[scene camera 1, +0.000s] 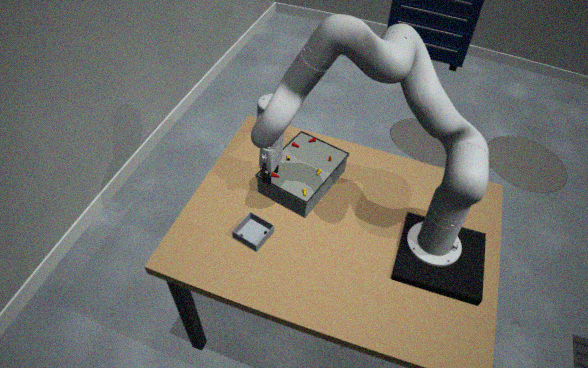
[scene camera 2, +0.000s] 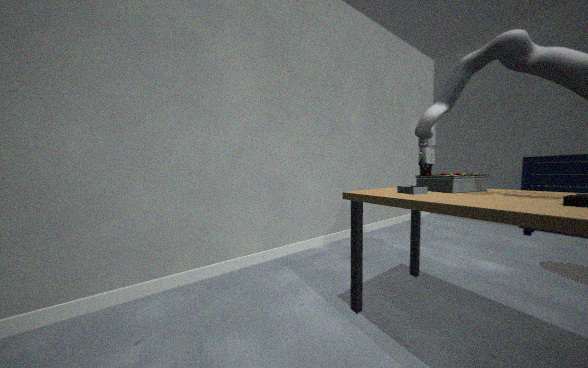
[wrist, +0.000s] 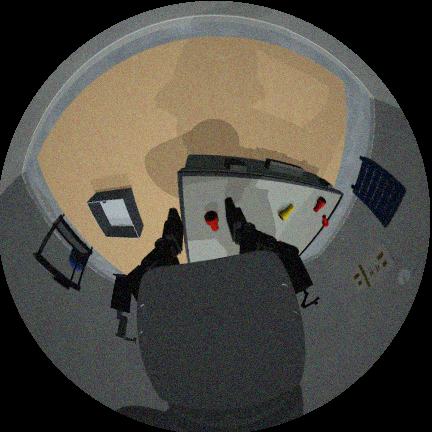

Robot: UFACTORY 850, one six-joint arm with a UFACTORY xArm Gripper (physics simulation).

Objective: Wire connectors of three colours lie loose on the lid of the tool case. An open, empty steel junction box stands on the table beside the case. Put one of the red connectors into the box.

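My gripper (scene camera 1: pixel 267 179) (scene camera 2: pixel 425 173) (wrist: pixel 201 211) is partly open, with its fingers low over the near-left edge of the tool case (scene camera 1: pixel 324 192) (scene camera 2: pixel 442 185) (wrist: pixel 199 190). In the wrist view, a red connector (wrist: pixel 212 220) (scene camera 1: pixel 275 175) lies on the lid between the fingers, with a visible gap on each side. Two more red connectors (scene camera 1: pixel 295 145) (scene camera 1: pixel 312 140) lie towards the lid's back. Several yellow connectors (scene camera 1: pixel 319 172) (scene camera 1: pixel 304 192) (scene camera 1: pixel 288 158) and an orange one (scene camera 1: pixel 330 159) also lie there. The steel junction box (scene camera 1: pixel 245 243) (scene camera 2: pixel 412 190) (wrist: pixel 102 218) stands open and empty beside the case.
The wooden table (scene camera 1: pixel 320 280) (scene camera 2: pixel 480 202) carries the case, the junction box and the arm's black base plate (scene camera 1: pixel 425 282). The arm arches over the table's back part. A blue cabinet (scene camera 1: pixel 435 30) (wrist: pixel 381 192) stands on the floor behind.
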